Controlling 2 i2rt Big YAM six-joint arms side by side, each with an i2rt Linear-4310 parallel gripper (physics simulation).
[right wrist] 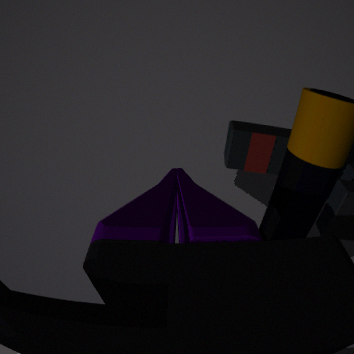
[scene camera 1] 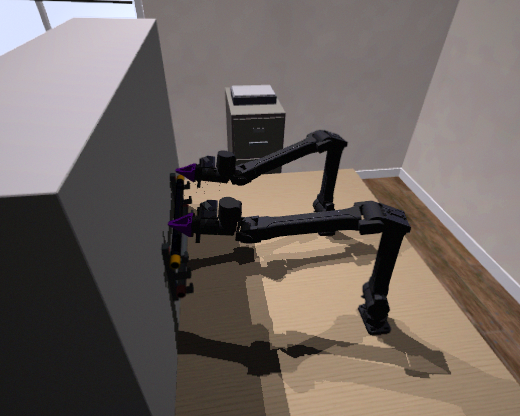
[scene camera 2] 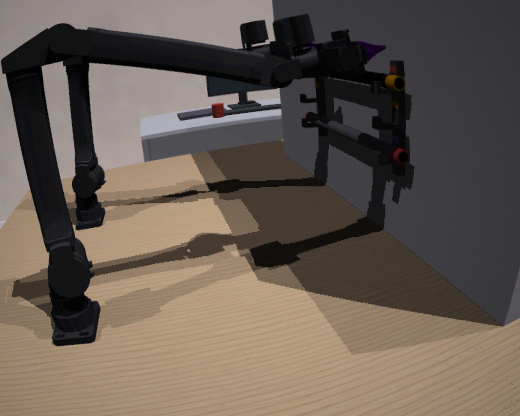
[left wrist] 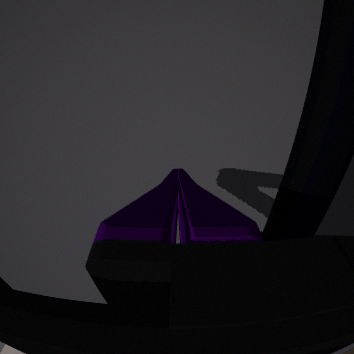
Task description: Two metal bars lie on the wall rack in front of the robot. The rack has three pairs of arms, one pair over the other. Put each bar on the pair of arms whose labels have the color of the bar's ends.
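Where they show: left gripper, fingertip midpoint: (scene camera 1: 168, 223) (left wrist: 177, 177); right gripper, fingertip midpoint: (right wrist: 176, 176) (scene camera 1: 175, 170) (scene camera 2: 384, 47); left arm's base at its link origin: (scene camera 1: 373, 319) (scene camera 2: 91, 220); right arm's base at its link origin: (scene camera 2: 78, 325).
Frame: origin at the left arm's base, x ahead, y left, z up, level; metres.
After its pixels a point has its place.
The dark bar with yellow ends (scene camera 1: 176, 246) {z 0.387, x 0.706, y -0.077 m} (scene camera 2: 395, 83) {z 0.373, x 0.715, y -0.504 m} (left wrist: 320, 125) {z 0.384, x 0.703, y -0.169 m} (right wrist: 322, 127) {z 0.380, x 0.711, y -0.491 m} lies on the rack's top pair of arms, beside a red label (scene camera 2: 394, 69) {z 0.398, x 0.738, y -0.465 m} (right wrist: 260, 152) {z 0.397, x 0.738, y -0.462 m}. The grey bar with red ends (scene camera 2: 345, 130) {z 0.231, x 0.704, y -0.277 m} lies on the lowest pair, near a blue label. A yellow label (scene camera 2: 395, 105) {z 0.321, x 0.738, y -0.464 m} marks the middle pair, which holds no bar. My left gripper (scene camera 1: 171, 224) {z 0.445, x 0.727, y -0.120 m} (left wrist: 177, 177) {z 0.445, x 0.727, y -0.120 m} and right gripper (scene camera 1: 178, 171) {z 0.445, x 0.730, y -0.442 m} (scene camera 2: 384, 48) {z 0.445, x 0.730, y -0.442 m} (right wrist: 177, 171) {z 0.445, x 0.730, y -0.442 m} are both shut and empty, with fingertips near the wall just above the dark bar. The left fingers are mostly hidden in scene camera 2.
The rack (scene camera 2: 401, 125) {z 0.279, x 0.747, y -0.474 m} (right wrist: 239, 145) {z 0.410, x 0.738, y -0.464 m} is fixed to the large grey wall block (scene camera 1: 125, 150) {z 0.796, x 0.739, y 0.068 m} (scene camera 2: 450, 200) {z 0.167, x 0.765, y -0.633 m}. Both arms stand on the wooden table top (scene camera 1: 320, 295) {z 0.000, x 0.174, y -0.131 m} (scene camera 2: 200, 360) {z 0.000, x 0.267, y -0.697 m}. A filing cabinet (scene camera 1: 256, 135) and a white desk (scene camera 2: 170, 131) stand in the background.
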